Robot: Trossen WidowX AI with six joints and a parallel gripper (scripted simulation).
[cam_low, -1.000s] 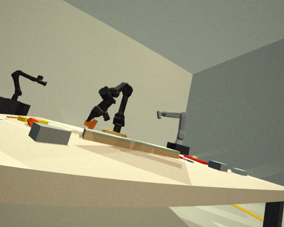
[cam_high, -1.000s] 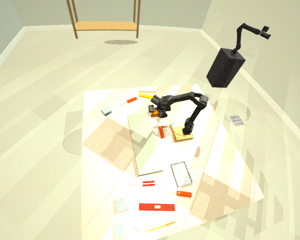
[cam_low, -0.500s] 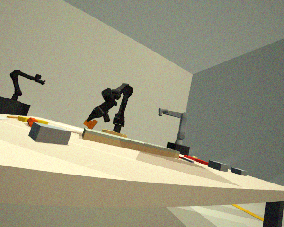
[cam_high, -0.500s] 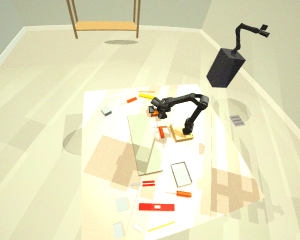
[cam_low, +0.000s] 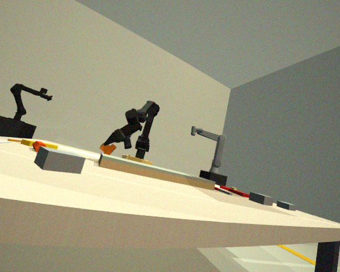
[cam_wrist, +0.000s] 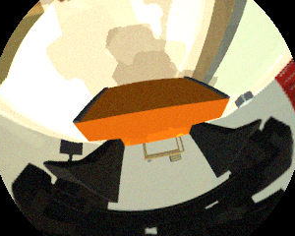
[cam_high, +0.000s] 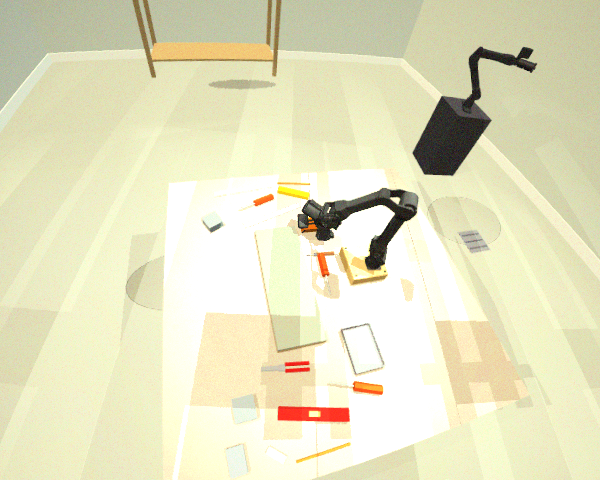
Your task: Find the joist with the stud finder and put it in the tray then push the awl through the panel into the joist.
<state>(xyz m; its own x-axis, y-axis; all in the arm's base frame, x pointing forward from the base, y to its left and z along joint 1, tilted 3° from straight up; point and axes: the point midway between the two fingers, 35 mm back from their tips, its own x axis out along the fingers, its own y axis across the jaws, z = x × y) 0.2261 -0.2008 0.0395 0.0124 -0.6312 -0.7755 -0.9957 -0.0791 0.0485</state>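
My gripper tip is 10 mm short of the orange stud finder and 10 mm above it. The rest, counted from my gripper tip: yellow bar: 240 mm to the right, 70 mm below, 70 mm ahead; grey tray: 550 mm to the left, 110 mm behind, 60 mm below; red level: 750 mm to the left, 100 mm ahead, 60 mm below.
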